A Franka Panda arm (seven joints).
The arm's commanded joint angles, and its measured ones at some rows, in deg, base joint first. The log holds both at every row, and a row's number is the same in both.
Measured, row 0: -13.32 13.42 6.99 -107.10 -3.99 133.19 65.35
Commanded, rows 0 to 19: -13.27 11.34 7.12 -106.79 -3.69 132.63 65.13; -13.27 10.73 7.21 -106.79 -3.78 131.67 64.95; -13.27 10.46 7.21 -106.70 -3.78 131.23 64.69; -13.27 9.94 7.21 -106.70 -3.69 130.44 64.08; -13.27 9.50 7.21 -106.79 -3.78 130.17 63.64; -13.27 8.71 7.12 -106.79 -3.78 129.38 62.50; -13.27 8.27 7.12 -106.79 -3.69 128.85 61.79; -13.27 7.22 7.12 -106.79 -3.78 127.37 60.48; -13.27 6.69 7.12 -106.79 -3.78 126.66 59.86; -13.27 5.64 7.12 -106.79 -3.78 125.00 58.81; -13.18 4.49 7.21 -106.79 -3.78 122.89 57.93; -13.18 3.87 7.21 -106.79 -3.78 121.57 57.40; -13.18 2.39 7.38 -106.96 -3.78 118.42 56.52; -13.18 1.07 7.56 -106.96 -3.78 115.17 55.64; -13.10 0.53 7.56 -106.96 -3.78 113.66 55.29; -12.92 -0.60 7.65 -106.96 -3.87 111.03 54.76; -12.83 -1.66 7.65 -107.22 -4.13 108.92 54.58; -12.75 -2.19 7.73 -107.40 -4.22 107.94 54.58; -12.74 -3.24 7.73 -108.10 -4.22 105.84 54.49; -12.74 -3.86 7.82 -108.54 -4.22 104.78 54.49
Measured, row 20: -12.79 -0.27 7.36 -106.61 -3.99 110.09 55.56
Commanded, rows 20 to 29: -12.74 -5.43 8.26 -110.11 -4.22 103.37 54.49; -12.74 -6.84 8.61 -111.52 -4.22 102.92 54.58; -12.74 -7.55 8.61 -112.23 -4.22 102.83 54.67; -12.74 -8.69 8.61 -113.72 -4.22 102.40 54.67; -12.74 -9.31 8.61 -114.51 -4.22 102.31 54.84; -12.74 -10.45 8.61 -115.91 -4.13 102.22 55.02; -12.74 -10.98 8.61 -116.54 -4.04 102.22 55.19; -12.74 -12.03 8.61 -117.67 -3.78 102.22 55.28; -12.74 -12.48 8.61 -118.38 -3.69 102.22 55.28; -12.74 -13.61 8.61 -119.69 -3.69 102.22 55.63
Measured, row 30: -12.35 -8.85 8.11 -114.67 -4.00 102.52 55.24
